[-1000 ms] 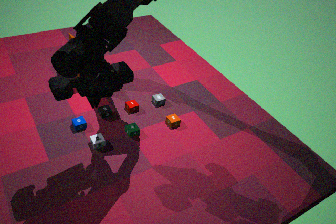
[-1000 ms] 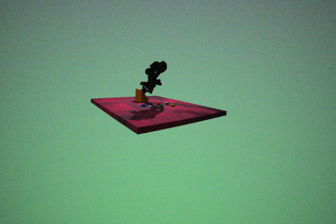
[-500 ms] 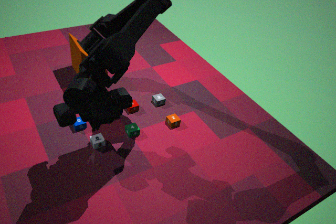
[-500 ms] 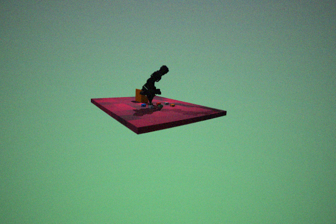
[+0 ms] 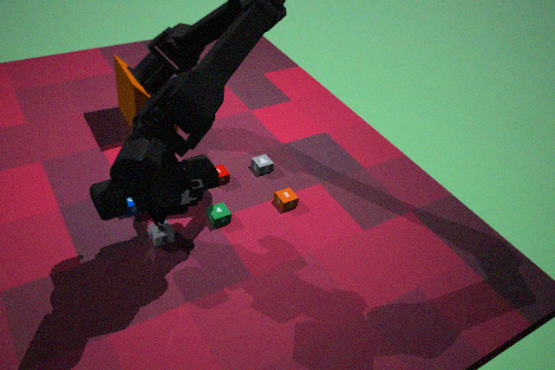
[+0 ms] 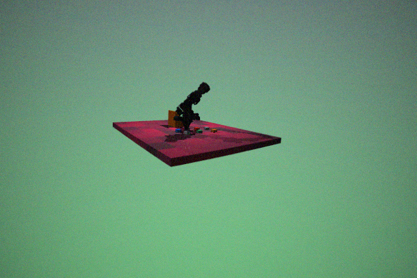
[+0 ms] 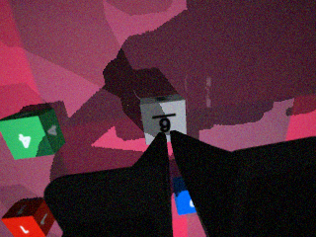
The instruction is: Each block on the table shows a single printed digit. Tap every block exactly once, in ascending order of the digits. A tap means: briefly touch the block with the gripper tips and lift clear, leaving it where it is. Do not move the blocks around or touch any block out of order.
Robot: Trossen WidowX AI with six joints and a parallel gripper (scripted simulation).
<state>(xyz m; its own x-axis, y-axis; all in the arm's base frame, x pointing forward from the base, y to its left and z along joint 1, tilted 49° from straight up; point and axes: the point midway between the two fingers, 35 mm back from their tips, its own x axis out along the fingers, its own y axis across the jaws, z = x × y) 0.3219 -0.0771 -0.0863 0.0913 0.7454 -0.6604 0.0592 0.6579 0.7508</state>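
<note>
The white block lies 1 cm below my gripper tip and 1 cm ahead of it. From my gripper tip the other things lie so: blue block 0: 8 cm behind, 2 cm to the right, 1 cm below; then green block 4: 10 cm to the left, 2 cm ahead, 1 cm below; then black block 3: 9 cm behind, 7 cm to the left, 1 cm below.
</note>
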